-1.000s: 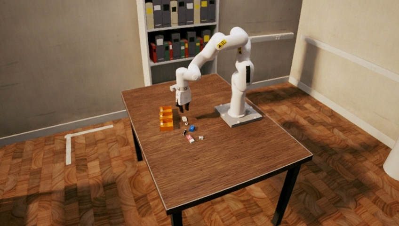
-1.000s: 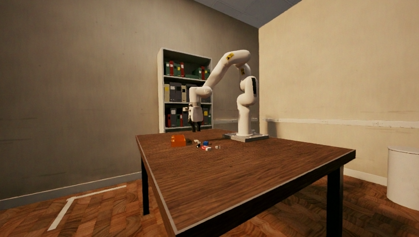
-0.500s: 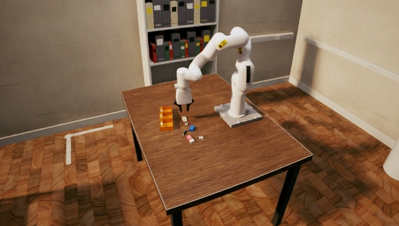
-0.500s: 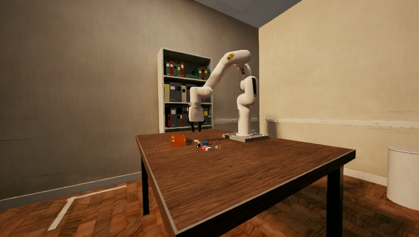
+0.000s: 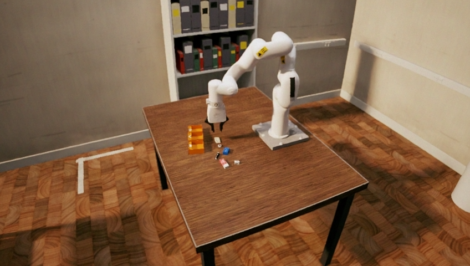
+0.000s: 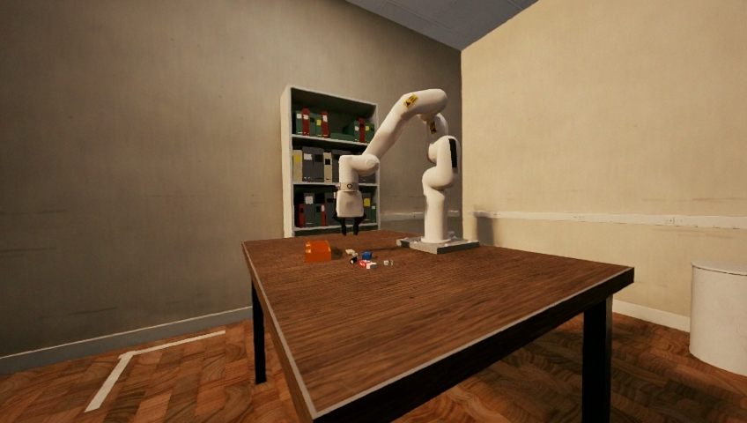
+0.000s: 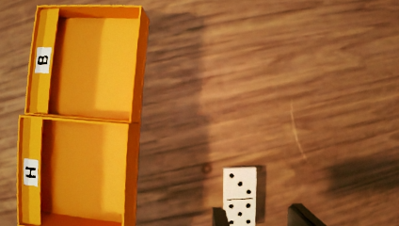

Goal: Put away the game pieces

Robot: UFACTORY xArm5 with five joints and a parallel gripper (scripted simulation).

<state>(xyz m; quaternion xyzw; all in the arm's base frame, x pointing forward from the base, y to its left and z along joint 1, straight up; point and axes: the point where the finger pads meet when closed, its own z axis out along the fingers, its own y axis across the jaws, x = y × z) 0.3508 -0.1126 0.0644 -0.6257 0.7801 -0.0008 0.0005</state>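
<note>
Now: hand 80 mm above the white die. Also, from my hand: black piece (60 mm ahead, 150 mm to the left, 80 mm below); then blue piece (10 mm behind, 120 mm to the left, 80 mm below); then orange block (120 mm ahead, 50 mm to the right, 70 mm below).
</note>
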